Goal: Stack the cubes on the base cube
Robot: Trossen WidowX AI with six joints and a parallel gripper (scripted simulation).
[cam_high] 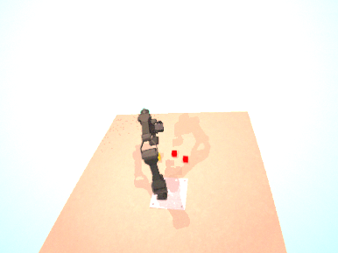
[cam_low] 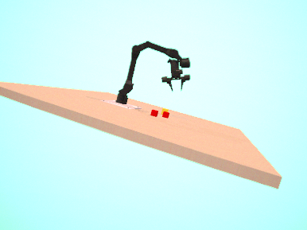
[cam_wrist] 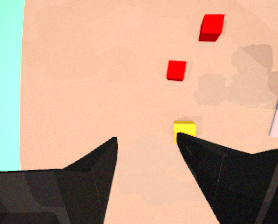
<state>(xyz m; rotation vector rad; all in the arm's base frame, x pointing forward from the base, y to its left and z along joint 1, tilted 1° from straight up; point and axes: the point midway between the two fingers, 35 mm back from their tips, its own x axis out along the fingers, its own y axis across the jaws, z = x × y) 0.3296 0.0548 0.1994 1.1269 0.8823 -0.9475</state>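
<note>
Now: gripper tip 150 mm above the yellow base cube, 50 mm past it and 20 mm to the right of it.
</note>
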